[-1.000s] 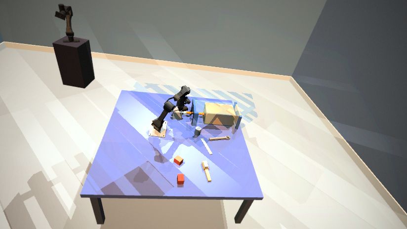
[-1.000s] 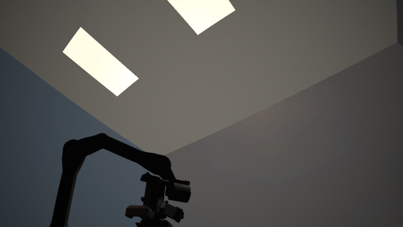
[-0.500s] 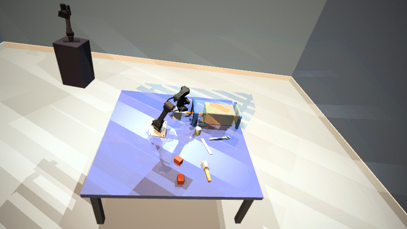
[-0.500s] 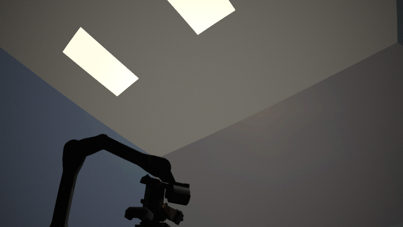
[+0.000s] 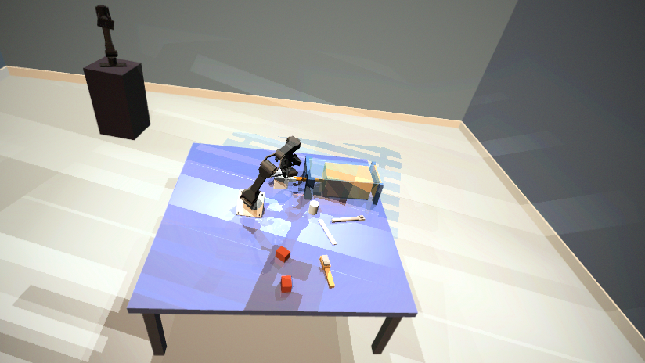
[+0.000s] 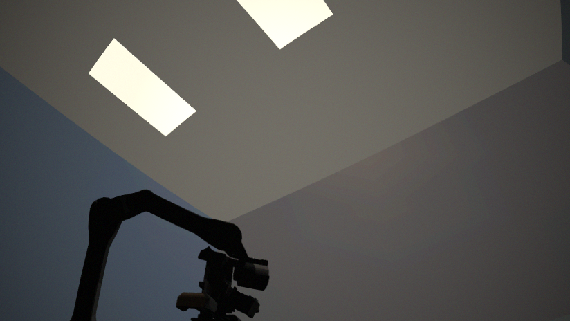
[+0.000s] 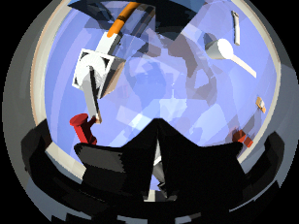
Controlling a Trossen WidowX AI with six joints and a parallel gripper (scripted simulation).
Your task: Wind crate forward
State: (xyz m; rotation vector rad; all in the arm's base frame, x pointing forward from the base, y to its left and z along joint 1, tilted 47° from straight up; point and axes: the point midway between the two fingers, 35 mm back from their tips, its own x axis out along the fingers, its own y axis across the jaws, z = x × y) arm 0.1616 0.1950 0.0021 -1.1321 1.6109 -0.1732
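Now: gripper tip 110 mm past the red piece, 80 mm to the right of it and 40 mm above it. The rest, counted from my gripper tip: blue steel frame 130 mm ahead, 170 mm to the left, 70 mm below; then grey winch 40 mm behind, 130 mm to the left, 140 mm below; then winch handle 80 mm behind, 110 mm to the left, 70 mm below.
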